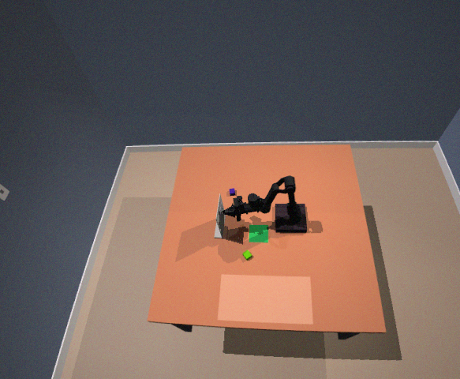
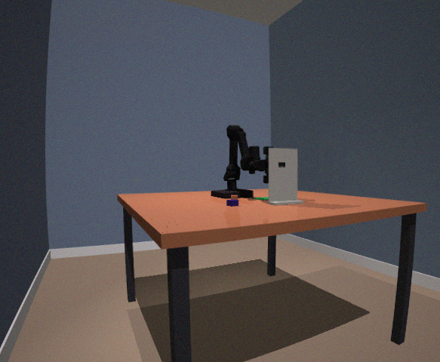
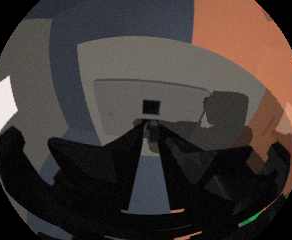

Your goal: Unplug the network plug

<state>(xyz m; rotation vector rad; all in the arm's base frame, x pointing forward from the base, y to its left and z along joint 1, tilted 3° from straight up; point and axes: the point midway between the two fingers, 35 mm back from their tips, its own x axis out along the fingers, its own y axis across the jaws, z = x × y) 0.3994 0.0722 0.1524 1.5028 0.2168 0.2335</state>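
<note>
My gripper tip is now 210 mm past the green marked square, 190 mm above it and 30 mm to the right of it. Round my gripper tip: white upright panel: 70 mm below, 20 mm ahead.
</note>
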